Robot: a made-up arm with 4 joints. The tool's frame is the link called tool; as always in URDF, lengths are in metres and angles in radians.
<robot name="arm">
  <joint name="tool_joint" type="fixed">
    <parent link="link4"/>
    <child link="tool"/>
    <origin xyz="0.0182 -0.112 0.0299" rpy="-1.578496 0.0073 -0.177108"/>
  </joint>
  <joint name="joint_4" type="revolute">
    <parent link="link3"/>
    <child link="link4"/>
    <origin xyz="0.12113 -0.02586 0.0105" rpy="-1.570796 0 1.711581"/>
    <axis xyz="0 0 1"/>
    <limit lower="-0.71" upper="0.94" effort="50" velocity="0.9"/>
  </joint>
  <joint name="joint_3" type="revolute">
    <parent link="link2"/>
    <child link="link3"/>
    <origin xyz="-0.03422 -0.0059 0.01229" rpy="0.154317 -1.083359 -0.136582"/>
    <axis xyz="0 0 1"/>
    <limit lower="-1.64" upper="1.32" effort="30" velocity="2.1"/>
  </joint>
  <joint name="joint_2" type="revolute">
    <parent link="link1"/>
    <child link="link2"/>
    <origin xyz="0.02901 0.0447 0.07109" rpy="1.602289 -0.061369 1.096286"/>
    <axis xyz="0 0 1"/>
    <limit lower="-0.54" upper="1.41" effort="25" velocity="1.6"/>
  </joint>
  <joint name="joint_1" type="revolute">
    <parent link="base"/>
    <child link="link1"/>
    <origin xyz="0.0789 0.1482 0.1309" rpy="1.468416 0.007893 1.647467"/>
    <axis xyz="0 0 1"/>
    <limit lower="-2.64" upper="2.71" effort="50" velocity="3"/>
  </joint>
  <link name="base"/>
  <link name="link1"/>
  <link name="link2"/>
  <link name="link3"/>
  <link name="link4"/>
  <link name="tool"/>
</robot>
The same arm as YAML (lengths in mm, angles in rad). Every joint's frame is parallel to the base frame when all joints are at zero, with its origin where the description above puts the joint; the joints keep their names.
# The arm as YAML. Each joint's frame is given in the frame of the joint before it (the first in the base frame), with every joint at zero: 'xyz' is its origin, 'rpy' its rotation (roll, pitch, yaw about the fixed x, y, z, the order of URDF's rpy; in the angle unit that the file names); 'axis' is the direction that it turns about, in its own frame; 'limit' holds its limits. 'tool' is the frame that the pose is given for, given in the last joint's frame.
units:
  length: mm
  angle: rad
joints:
  - name: joint_1
    type: revolute
    origin:
      xyz: [78.9, 148.2, 130.9]
      rpy: [0.0, 0.0, 0.0]
    axis: [0.99178, 0.076998, 0.102198]
    limit:
      lower: -2.64
      upper: 2.71
  - name: joint_2
    type: revolute
    origin:
      xyz: [63.7, 34.4, 51.5]
      rpy: [0.0, 0.0, 0.0]
    axis: [-0.0527, 0.884896, -0.462798]
    limit:
      lower: -0.54
      upper: 1.41
  - name: joint_3
    type: revolute
    origin:
      xyz: [-4.3, -5.3, -36.2]
      rpy: [0.0, 0.0, 0.0]
    axis: [0.0, 0.0, -1.0]
    limit:
      lower: -1.64
      upper: 1.32
  - name: joint_4
    type: revolute
    origin:
      xyz: [-42.6, 116.3, -10.5]
      rpy: [0.0, 0.0, 0.0]
    axis: [0.0, -1.0, 0.0]
    limit:
      lower: -0.71
      upper: 0.94
tool:
  origin:
    xyz: [18.2, -29.9, -112.0]
    rpy: [-0.0064, 0.1771, 0.0074]

